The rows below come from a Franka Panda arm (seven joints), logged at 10 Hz.
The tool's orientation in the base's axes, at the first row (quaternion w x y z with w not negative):
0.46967, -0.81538, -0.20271, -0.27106
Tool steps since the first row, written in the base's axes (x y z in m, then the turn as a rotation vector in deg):
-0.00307, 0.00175, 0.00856, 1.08, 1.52, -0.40
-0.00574, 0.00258, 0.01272, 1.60, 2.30, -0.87
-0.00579, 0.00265, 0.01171, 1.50, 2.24, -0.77
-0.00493, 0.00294, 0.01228, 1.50, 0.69, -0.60
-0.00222, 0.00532, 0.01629, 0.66, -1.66, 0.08
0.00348, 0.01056, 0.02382, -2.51, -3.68, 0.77
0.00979, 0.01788, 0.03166, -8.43, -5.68, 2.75
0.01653, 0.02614, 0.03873, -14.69, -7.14, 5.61
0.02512, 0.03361, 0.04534, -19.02, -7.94, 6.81
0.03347, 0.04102, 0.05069, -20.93, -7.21, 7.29
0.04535, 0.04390, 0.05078, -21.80, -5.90, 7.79
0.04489, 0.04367, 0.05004, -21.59, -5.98, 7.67
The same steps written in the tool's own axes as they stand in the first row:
0.00318, -0.00825, -0.00277, 0.70, 0.17, 1.77
0.00382, -0.01293, -0.00442, 0.86, 0.41, 2.78
0.00314, -0.01233, -0.00396, 0.84, 0.32, 2.66
0.00419, -0.01234, -0.00372, 0.83, 0.94, 1.23
0.00900, -0.01452, -0.00261, 0.43, 1.12, -1.32
0.01855, -0.01862, 0.00031, -1.73, -0.22, -4.17
0.02893, -0.02356, 0.00508, -5.19, -4.03, -8.23
0.03922, -0.02819, 0.01110, -8.32, -8.87, -12.26
0.05059, -0.03106, 0.01708, -10.96, -11.81, -14.54
0.06098, -0.03322, 0.02347, -12.07, -13.59, -14.58
0.07041, -0.02770, 0.02894, -12.33, -15.06, -13.86
0.06957, -0.02737, 0.02893, -12.25, -14.82, -13.83

